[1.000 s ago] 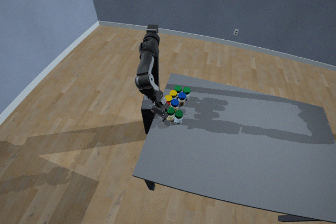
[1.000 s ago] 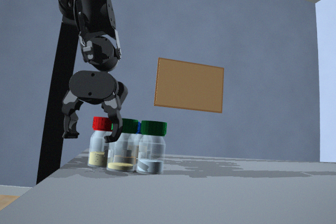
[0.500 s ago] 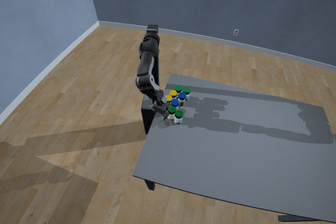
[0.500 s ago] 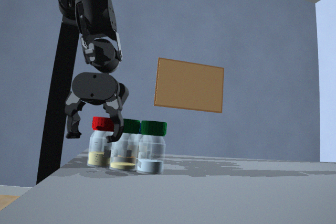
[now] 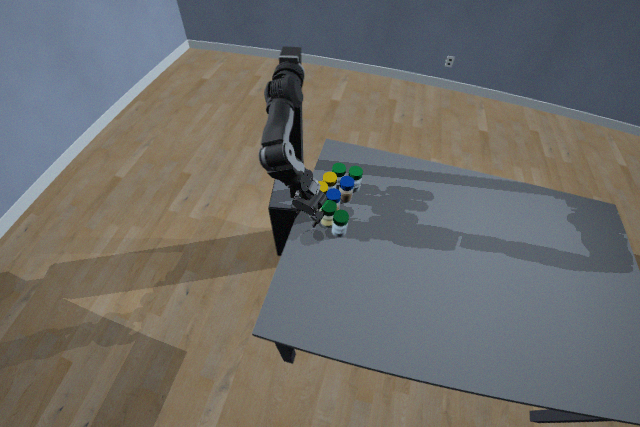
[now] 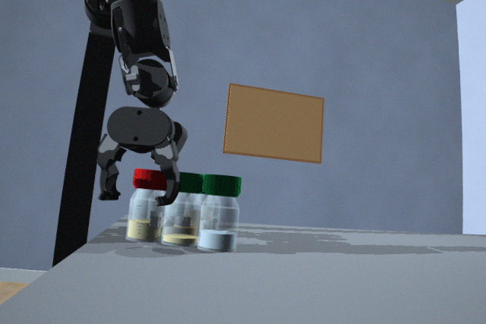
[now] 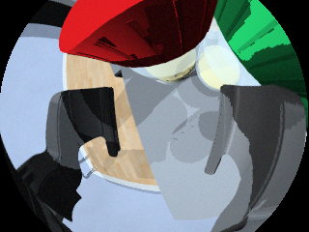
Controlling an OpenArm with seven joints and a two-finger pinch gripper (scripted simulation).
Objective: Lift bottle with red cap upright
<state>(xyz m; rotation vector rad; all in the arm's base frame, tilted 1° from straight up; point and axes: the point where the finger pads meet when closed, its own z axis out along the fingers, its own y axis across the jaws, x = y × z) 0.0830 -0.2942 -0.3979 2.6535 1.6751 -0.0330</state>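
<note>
The red-capped bottle lies 3 cm ahead of my hand, 5 cm to the left of it and 1 cm below it. Round my hand: yellow-capped bottle 4 cm ahead, 11 cm to the left, 1 cm below; then green-capped bottle 7 cm ahead, 2 cm to the left, 1 cm below.
</note>
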